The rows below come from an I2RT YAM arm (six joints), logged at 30 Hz.
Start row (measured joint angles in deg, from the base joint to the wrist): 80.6, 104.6, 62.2, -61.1, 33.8, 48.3
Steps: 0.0, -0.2, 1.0, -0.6, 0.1, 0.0; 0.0, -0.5, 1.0, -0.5, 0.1, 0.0; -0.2, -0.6, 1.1, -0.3, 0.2, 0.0; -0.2, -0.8, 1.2, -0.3, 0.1, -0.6; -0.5, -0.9, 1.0, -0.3, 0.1, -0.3; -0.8, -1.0, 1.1, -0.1, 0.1, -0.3; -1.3, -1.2, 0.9, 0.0, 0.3, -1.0; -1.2, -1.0, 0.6, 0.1, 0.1, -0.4; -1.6, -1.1, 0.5, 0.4, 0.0, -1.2; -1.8, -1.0, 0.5, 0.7, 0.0, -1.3; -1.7, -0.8, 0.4, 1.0, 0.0, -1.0; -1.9, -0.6, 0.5, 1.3, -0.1, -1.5; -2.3, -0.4, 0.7, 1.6, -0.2, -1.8; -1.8, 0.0, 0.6, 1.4, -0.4, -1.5; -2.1, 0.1, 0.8, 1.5, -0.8, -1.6; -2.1, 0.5, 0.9, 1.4, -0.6, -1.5
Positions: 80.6, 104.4, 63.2, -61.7, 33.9, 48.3; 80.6, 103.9, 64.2, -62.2, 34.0, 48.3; 80.4, 103.3, 65.3, -62.5, 34.2, 48.3; 80.2, 102.5, 66.5, -62.8, 34.3, 47.7; 79.7, 101.6, 67.5, -63.1, 34.4, 47.4; 78.9, 100.6, 68.6, -63.2, 34.5, 47.1; 77.6, 99.4, 69.5, -63.2, 34.8, 46.1; 76.4, 98.4, 70.1, -63.1, 34.9, 45.7; 74.8, 97.3, 70.6, -62.7, 34.9, 44.5; 73.0, 96.3, 71.1, -62.0, 34.9, 43.2; 71.3, 95.5, 71.5, -61.0, 34.9, 42.2; 69.4, 94.9, 72.0, -59.7, 34.8, 40.7; 67.1, 94.5, 72.7, -58.1, 34.6, 38.9; 65.3, 94.5, 73.3, -56.7, 34.2, 37.4; 63.2, 94.6, 74.1, -55.2, 33.4, 35.8; 61.1, 95.1, 75.0, -53.8, 32.8, 34.3
